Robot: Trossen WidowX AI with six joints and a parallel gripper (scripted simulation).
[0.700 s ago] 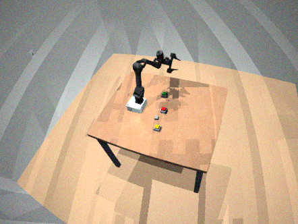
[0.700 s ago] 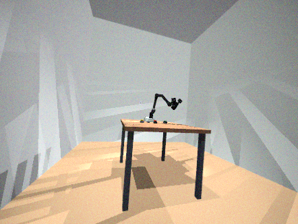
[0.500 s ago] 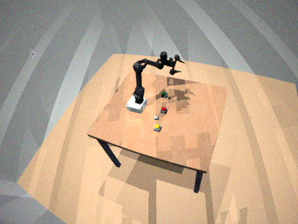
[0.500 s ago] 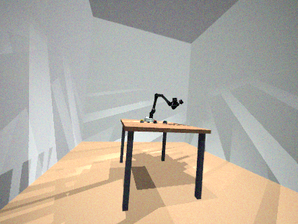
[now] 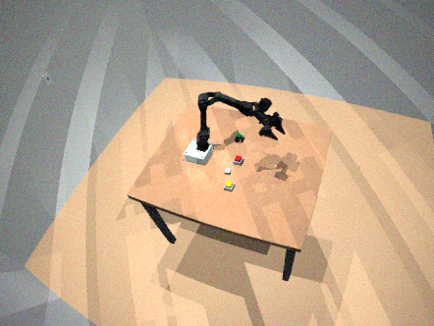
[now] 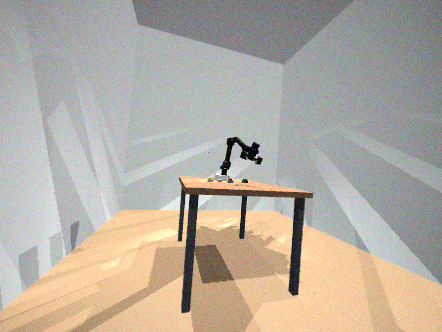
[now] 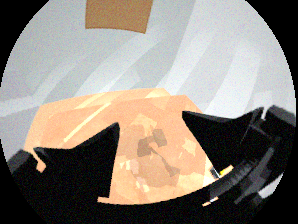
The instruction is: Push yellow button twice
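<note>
My gripper tip is now 21 cm past the yellow button, 29 cm to the left of it and 17 cm above it. Also, from my gripper tip: green button 32 cm behind, 8 cm to the left, 17 cm below; then red button 24 cm behind, 10 cm to the right, 17 cm below.
</note>
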